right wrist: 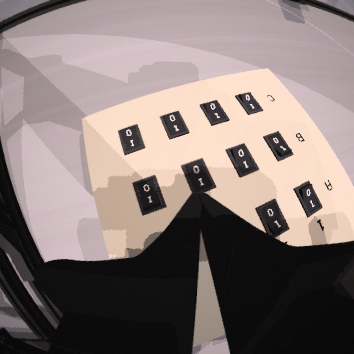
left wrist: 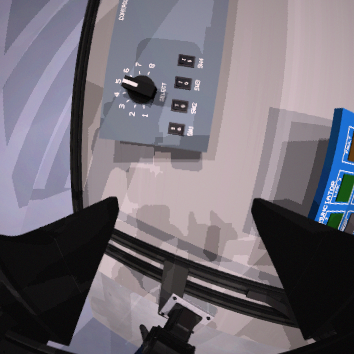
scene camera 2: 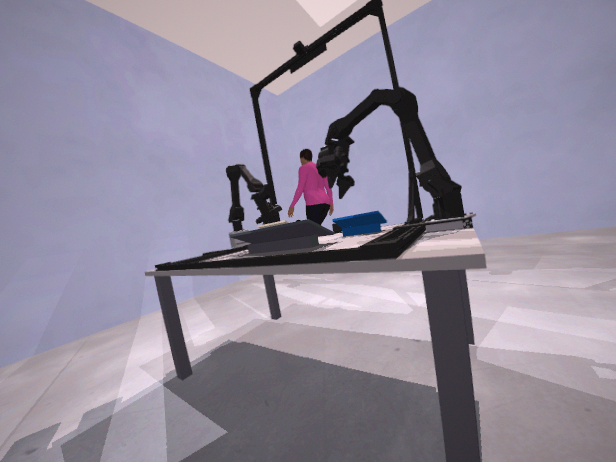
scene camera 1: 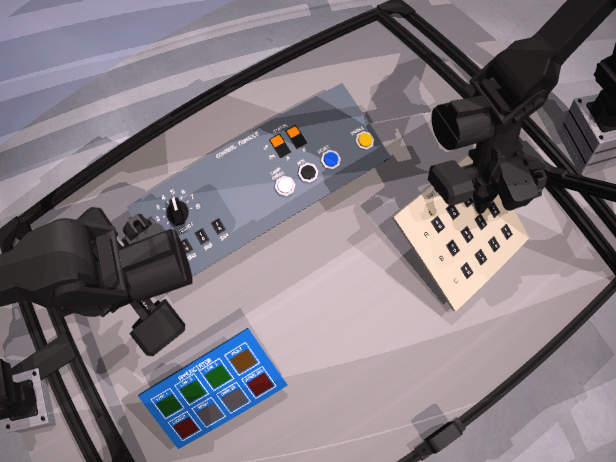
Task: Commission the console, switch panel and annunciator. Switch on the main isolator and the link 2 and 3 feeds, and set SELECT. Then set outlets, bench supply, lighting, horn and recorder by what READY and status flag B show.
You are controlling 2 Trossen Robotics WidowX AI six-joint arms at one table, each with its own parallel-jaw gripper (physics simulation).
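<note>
The grey console has its SELECT knob pointing at 5. Status flag B shows orange in its upper half, as does flag A. On the blue annunciator the READY window looks grey. The cream switch panel has rows of black rockers. My right gripper is shut and empty, its tips at the near edge of the row B, column 3 rocker; contact is unclear. My left gripper is open and empty, high above the table.
White, black, blue and yellow push buttons line the console's lower side. Black frame rails edge the table. A person in pink stands behind the table. The right gripper hides part of row A.
</note>
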